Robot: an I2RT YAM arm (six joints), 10 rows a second.
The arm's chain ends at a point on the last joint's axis. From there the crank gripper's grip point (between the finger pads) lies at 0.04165 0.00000 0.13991 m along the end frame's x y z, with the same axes.
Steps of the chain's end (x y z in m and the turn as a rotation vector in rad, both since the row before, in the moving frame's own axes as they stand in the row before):
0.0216 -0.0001 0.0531 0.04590 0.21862 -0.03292
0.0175 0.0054 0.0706 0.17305 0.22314 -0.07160
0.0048 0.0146 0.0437 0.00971 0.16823 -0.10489
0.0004 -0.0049 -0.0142 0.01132 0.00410 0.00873
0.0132 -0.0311 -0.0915 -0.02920 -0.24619 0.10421
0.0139 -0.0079 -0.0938 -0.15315 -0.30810 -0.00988
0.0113 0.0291 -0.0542 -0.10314 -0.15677 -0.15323
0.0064 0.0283 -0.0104 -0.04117 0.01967 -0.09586
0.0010 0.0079 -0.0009 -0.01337 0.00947 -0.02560
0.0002 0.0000 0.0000 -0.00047 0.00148 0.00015
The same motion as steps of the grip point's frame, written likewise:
0.0508 -0.0081 0.0406 0.04590 0.21862 -0.03292
0.0463 -0.0217 0.0556 0.17305 0.22314 -0.07160
0.0273 0.0077 0.0347 0.00971 0.16823 -0.10489
0.0010 -0.0061 -0.0144 0.01132 0.00410 0.00873
-0.0225 -0.0244 -0.0857 -0.02920 -0.24619 0.10421
-0.0302 0.0139 -0.0894 -0.15315 -0.30810 -0.00988
-0.0103 0.0391 -0.0499 -0.10314 -0.15677 -0.15323
0.0092 0.0299 -0.0113 -0.04117 0.01967 -0.09586
0.0023 0.0087 -0.0013 -0.01337 0.00947 -0.02560
0.0004 0.0001 -0.0001 -0.00047 0.00148 0.00015

